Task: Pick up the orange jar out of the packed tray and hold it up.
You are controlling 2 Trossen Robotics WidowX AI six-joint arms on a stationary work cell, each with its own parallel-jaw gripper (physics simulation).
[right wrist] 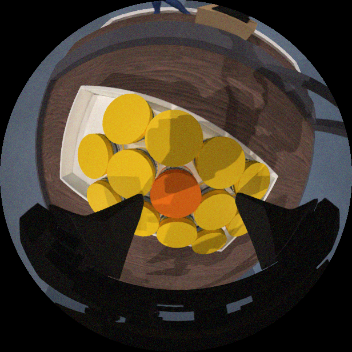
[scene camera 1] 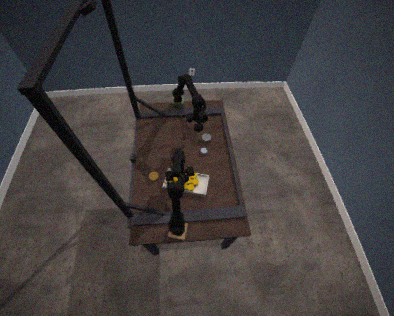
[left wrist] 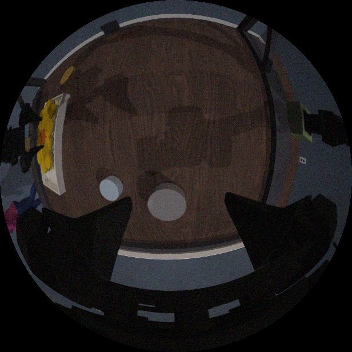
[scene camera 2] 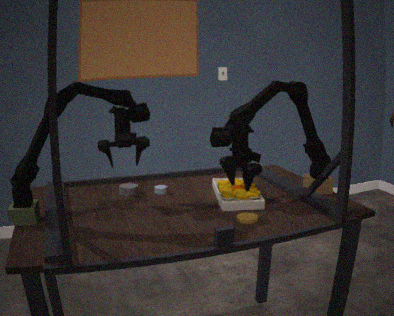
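Note:
The orange jar stands upright in the white tray, with yellow-lidded jars packed around it. My right gripper is open and empty, pointing down over the tray. In the right wrist view its fingertips lie either side of the orange lid and overlap neighbouring yellow lids; their exact height above the lids is hard to tell. The orange lid sits nearer the left fingertip there. My left gripper is open and empty, high above the table.
A grey cylinder and a smaller pale blue cylinder stand below and beside the left gripper. A flat tan disc lies in front of the tray in scene camera 2.

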